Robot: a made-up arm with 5 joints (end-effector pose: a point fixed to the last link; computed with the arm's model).
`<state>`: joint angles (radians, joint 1 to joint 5).
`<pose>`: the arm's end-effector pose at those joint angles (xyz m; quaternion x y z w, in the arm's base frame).
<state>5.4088 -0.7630 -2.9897 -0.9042 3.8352</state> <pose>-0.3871 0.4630 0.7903 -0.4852 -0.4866 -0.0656 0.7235</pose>
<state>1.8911 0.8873 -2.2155 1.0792 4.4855</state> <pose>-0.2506 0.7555 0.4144 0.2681 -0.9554 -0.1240 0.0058</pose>
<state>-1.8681 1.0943 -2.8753 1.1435 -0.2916</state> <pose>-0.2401 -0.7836 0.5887 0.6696 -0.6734 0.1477 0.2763</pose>
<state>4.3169 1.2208 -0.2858 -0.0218 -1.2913</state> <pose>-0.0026 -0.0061 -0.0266 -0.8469 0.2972 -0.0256 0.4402</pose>
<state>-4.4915 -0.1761 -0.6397 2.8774 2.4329</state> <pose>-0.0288 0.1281 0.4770 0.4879 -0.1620 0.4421 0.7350</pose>
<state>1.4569 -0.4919 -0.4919 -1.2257 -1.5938</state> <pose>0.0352 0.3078 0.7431 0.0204 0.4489 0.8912 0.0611</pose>
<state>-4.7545 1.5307 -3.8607 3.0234 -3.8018</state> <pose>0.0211 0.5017 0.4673 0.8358 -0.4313 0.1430 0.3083</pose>
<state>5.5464 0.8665 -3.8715 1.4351 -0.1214</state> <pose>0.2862 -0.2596 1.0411 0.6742 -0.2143 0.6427 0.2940</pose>
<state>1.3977 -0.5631 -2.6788 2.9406 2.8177</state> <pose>-0.0118 -0.0675 0.9219 -0.7498 0.6445 0.0767 0.1289</pose>
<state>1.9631 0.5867 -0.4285 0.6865 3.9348</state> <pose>-0.0767 0.1853 0.0481 0.5036 -0.7605 0.4024 0.0785</pose>
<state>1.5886 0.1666 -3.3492 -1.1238 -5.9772</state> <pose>0.0033 -0.1827 0.9925 0.4407 0.3290 -0.4876 0.6780</pose>
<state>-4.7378 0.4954 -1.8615 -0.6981 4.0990</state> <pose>0.0164 0.6434 0.8197 -0.1487 0.4910 0.8149 0.2695</pose>
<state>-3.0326 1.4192 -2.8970 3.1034 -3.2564</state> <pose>-0.5095 -0.0558 0.3225 0.6831 0.0768 0.7262 0.0021</pose>
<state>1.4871 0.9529 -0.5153 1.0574 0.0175</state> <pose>0.0042 0.0504 0.0266 0.5441 0.4917 -0.4964 0.4646</pose>
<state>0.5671 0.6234 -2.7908 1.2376 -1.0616</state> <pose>0.5663 0.3607 0.8843 0.6135 0.6501 0.4347 0.1097</pose>
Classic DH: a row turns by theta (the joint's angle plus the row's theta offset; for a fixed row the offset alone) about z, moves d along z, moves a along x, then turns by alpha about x. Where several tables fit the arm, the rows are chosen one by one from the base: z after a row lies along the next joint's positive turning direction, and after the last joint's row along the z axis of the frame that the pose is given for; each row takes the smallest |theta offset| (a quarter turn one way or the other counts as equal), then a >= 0, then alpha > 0; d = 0 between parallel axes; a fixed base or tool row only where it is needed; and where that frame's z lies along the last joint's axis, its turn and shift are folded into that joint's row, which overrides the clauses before.
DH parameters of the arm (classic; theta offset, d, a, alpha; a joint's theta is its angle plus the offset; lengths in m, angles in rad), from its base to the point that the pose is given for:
joint 1: 0 0.3973 0 -1.5708
joint 2: -1.3848 0 0.3034 0
joint 3: -0.4085 0 -0.3737 0
joint 4: -1.3482 0 -0.1213 1.5708
joint 5: 3.1416 0.1548 0 0

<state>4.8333 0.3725 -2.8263 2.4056 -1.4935</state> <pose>0.0551 -0.4537 0.8398 0.9995 0.0218 0.0024 0.0239</pose>
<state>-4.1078 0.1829 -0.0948 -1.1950 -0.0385</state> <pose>-0.2002 0.2898 0.3492 -0.3806 -0.7608 -0.2531 0.4607</pose>
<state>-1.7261 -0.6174 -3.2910 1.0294 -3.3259</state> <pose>0.0798 0.5099 1.0592 0.0913 0.0939 -0.8094 0.5725</pose>
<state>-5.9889 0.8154 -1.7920 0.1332 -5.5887</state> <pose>0.7656 0.2320 0.4128 -0.8942 0.1814 -0.3603 0.1942</pose>
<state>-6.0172 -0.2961 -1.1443 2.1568 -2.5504</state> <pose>0.3170 0.0864 0.5368 -0.1516 -0.9242 0.1457 0.3189</pose>
